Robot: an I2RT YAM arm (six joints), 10 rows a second.
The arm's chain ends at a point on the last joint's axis. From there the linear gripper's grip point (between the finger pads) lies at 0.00 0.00 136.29 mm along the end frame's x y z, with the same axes.
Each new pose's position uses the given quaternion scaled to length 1; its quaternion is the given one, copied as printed.
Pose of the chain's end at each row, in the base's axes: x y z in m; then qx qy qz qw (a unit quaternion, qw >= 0):
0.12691, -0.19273, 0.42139, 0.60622, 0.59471, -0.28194, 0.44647
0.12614, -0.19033, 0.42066, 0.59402, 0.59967, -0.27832, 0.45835
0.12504, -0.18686, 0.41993, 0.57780, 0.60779, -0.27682, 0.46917
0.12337, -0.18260, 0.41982, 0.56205, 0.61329, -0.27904, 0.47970
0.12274, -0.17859, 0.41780, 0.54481, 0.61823, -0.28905, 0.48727
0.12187, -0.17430, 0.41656, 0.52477, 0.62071, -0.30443, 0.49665
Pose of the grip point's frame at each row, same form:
0.15270, -0.31221, 0.36110, 0.60622, 0.59471, -0.28194, 0.44647
0.15600, -0.31004, 0.36275, 0.59402, 0.59967, -0.27832, 0.45835
0.15917, -0.30661, 0.36453, 0.57780, 0.60779, -0.27682, 0.46917
0.16081, -0.30274, 0.36748, 0.56205, 0.61329, -0.27904, 0.47970
0.16193, -0.29966, 0.36900, 0.54481, 0.61823, -0.28905, 0.48727
0.16235, -0.29685, 0.37277, 0.52477, 0.62071, -0.30443, 0.49665

